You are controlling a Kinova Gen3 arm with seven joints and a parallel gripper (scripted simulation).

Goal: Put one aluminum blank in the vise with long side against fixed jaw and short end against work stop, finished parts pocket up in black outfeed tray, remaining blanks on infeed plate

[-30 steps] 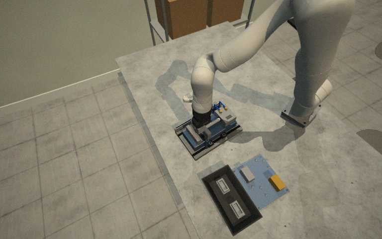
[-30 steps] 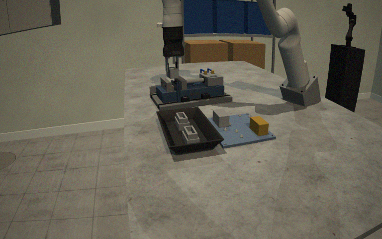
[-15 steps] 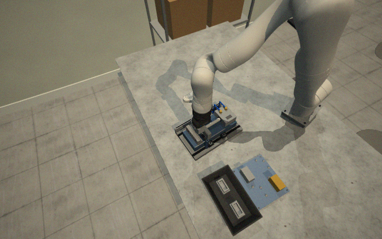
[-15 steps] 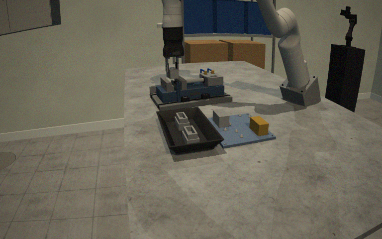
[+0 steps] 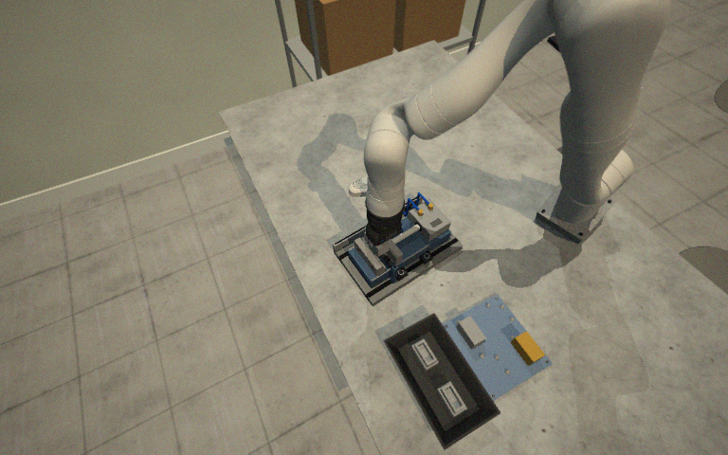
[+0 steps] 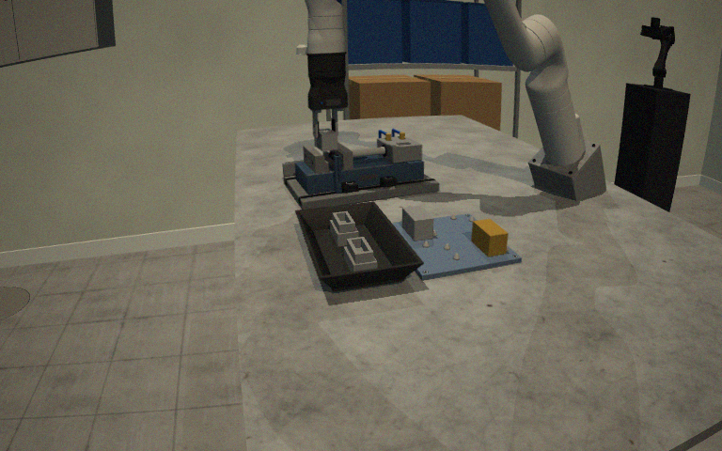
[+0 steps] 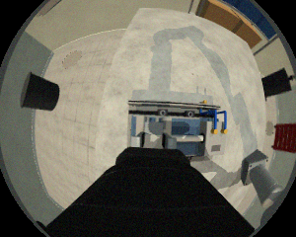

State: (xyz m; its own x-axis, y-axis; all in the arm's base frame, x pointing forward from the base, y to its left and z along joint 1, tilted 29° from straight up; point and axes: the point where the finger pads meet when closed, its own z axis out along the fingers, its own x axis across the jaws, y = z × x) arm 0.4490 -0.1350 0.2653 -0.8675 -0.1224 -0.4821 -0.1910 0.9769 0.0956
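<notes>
The fixed jaw is 6 cm below my hand, 3 cm ahead of it and 1 cm to the left of it. The rest, counted from my hand: gray blank: 26 cm to the left, 13 cm behind, 11 cm below; vise: 10 cm below, 7 cm behind, 1 cm to the right; infeed plate: 30 cm to the left, 18 cm behind, 14 cm below.
</notes>
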